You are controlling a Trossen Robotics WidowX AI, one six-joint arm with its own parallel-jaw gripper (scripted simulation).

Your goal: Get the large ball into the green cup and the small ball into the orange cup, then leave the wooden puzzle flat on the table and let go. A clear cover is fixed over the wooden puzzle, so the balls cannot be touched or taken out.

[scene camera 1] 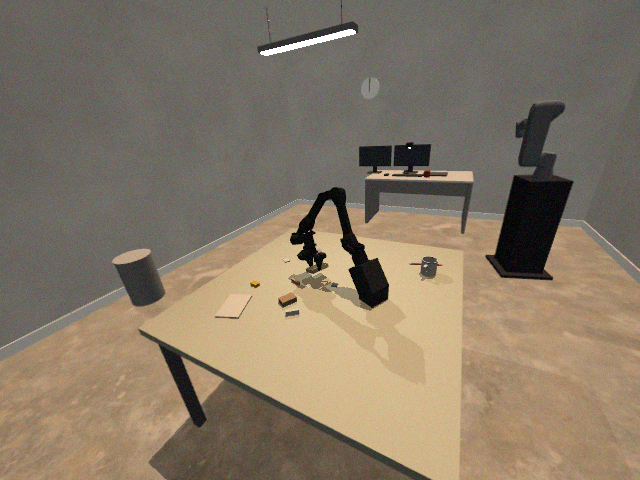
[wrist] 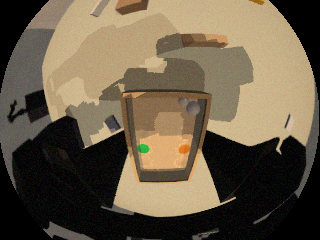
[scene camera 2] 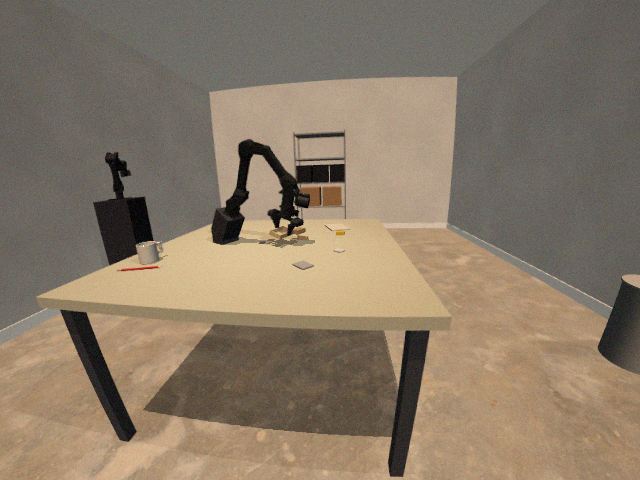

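Note:
You'd see the gripper here, and there's a wooden puzzle as well.

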